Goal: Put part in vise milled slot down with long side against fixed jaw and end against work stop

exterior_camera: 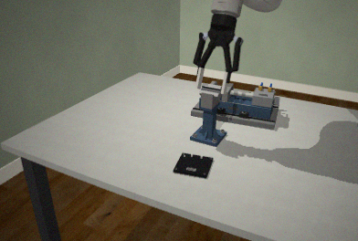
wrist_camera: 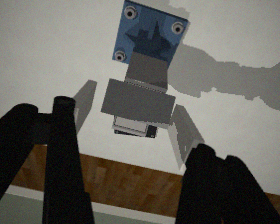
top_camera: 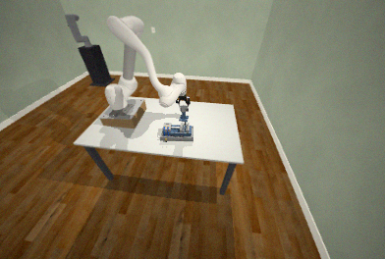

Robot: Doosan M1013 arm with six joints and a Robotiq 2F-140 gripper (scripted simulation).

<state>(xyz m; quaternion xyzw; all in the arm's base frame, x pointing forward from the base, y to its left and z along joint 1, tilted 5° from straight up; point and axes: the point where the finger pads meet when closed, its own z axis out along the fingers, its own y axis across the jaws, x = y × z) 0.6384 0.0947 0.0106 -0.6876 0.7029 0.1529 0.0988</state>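
Right now my hand is 20 mm above the part and 10 mm to the right of it. Also, from my hand: work stop 160 mm to the right, 90 mm below, 40 mm ahead; blue foot 180 mm below, 10 mm to the left; blue v-block stand 120 mm below, 10 mm to the left.
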